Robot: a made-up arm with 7 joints.
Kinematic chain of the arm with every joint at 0, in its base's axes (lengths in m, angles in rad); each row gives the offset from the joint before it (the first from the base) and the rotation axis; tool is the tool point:
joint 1: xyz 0 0 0.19 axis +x
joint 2: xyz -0.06 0 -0.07 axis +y
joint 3: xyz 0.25 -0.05 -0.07 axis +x
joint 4: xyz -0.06 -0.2 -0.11 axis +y
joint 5: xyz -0.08 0.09 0 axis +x
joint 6: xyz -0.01 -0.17 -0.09 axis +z
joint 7: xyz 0.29 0 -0.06 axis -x
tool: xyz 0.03 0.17 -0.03
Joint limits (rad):
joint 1: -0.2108..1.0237
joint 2: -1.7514..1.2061
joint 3: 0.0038..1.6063
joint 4: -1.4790..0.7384
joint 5: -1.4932..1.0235
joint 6: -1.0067..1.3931
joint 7: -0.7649..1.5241
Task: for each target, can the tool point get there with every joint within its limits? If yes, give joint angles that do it. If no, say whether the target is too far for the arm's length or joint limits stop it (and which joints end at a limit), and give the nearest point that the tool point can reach.
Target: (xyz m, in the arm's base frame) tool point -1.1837 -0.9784 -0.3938
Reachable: no: too far | nearest point -0.6090 -0.5311 -0.2222 | short by 0.748 m
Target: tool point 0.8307 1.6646 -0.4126
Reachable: no: too far | nearest point 0.3338 0.7487 -0.1304 | short by 1.080 m
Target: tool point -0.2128 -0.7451 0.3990
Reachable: no: joint limits stop it (at a limit: joint 2, joint 3, joint 4, joint 6, joint 7) | nearest point -0.1813 -0.6794 0.3806 | short by 0.075 m
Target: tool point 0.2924 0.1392 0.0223
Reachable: yes | joints -0.0788 0.0131 1.3435 -0.1977 0.2551 0.3814 -0.1615
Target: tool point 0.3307 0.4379 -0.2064
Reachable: yes | joints 0.9195 0.1437 1.2370 -0.6817 -0.8712 0.3024 1.0831
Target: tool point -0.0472 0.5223 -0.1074
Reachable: yes | joints 0.8698 0.6844 0.1885 0.1273 0.6732 0.3624 0.8705
